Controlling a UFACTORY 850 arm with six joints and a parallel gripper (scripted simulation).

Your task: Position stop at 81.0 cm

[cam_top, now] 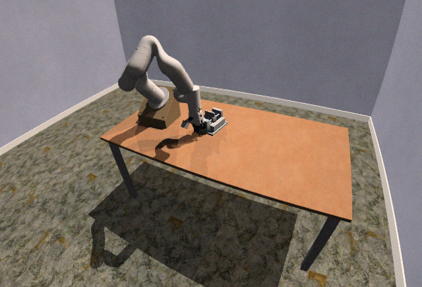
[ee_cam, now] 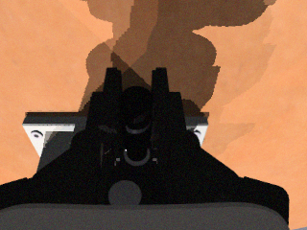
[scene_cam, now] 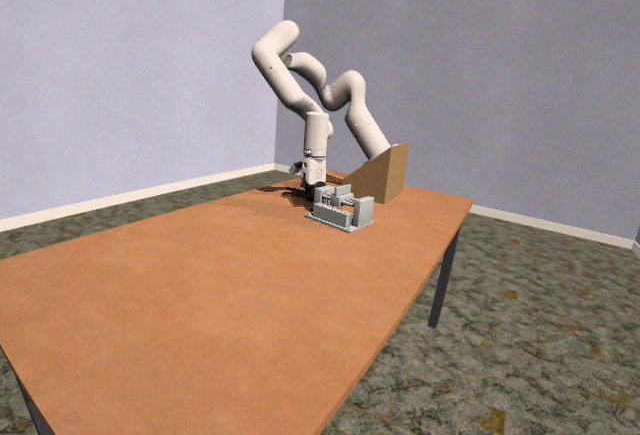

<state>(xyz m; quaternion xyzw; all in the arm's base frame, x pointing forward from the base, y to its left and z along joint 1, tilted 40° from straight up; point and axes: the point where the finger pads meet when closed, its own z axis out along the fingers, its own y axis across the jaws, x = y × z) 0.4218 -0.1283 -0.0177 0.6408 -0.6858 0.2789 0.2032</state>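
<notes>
Now: hand 20 mm to the right of the handwheel. Also, from my hand: grey stop fixture 150 mm to the left, 40 mm above, 30 mm ahead.
</notes>
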